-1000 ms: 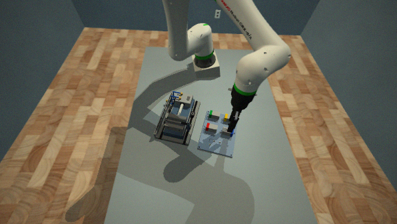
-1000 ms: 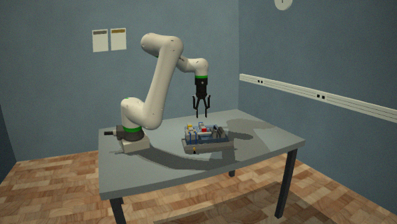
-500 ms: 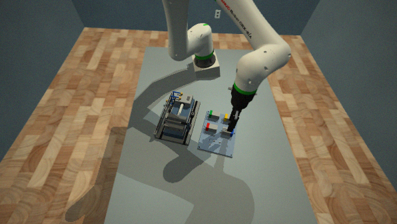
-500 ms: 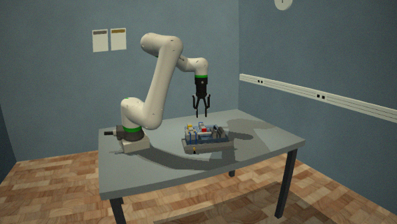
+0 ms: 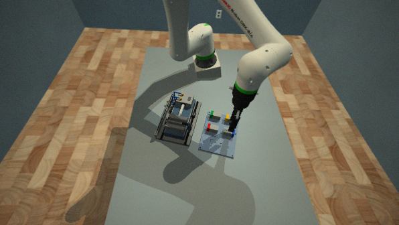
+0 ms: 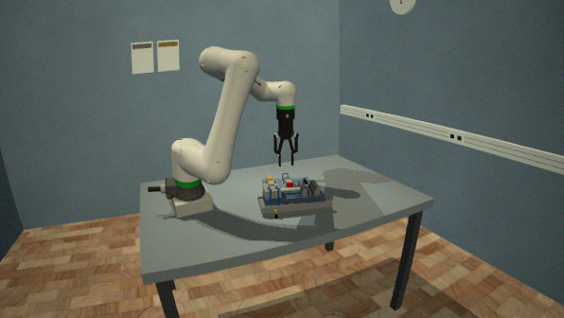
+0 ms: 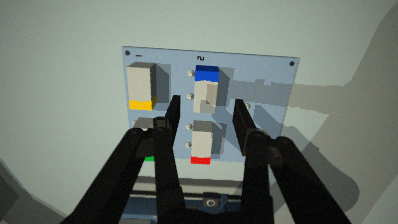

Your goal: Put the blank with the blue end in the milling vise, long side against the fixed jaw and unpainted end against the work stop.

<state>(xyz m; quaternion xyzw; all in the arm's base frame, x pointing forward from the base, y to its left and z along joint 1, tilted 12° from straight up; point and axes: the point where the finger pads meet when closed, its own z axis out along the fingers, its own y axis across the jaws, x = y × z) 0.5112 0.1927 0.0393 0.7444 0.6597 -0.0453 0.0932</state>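
My hand is 120 mm above the plate and 50 mm to the left of it. Also, from my hand: yellow-ended blank: 100 mm below, 90 mm behind, 10 mm to the left; then red-ended blank: 100 mm below, 90 mm to the right, 10 mm behind; then green-ended blank: 100 mm below, 100 mm behind, 80 mm to the right.
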